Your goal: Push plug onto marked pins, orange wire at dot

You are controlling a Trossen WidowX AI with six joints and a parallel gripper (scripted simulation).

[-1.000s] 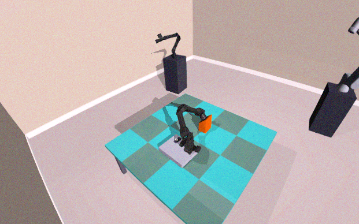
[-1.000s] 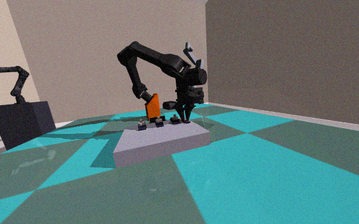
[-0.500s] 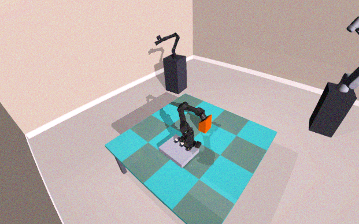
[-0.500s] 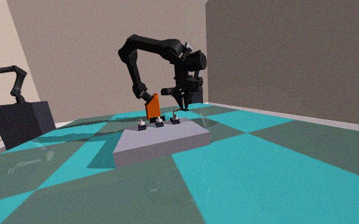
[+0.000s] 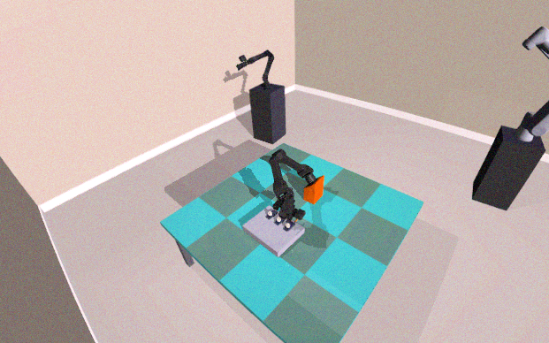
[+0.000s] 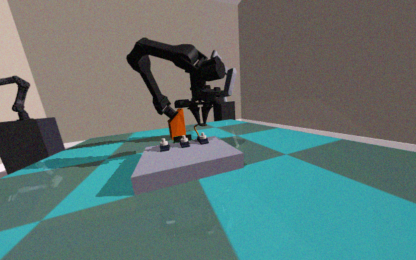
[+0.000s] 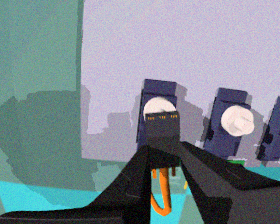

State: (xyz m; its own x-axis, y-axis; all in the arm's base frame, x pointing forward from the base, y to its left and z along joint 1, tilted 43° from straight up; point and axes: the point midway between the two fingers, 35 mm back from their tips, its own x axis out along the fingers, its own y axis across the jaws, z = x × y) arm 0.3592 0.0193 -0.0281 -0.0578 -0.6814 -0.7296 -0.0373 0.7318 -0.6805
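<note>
The green band is 9 cm to the right of my gripper tip, 7 cm behind it and 5 cm below it. The rest, counted from my gripper tip: grey printed holder (10 cm below, 9 cm to the right, 9 cm ahead).
</note>
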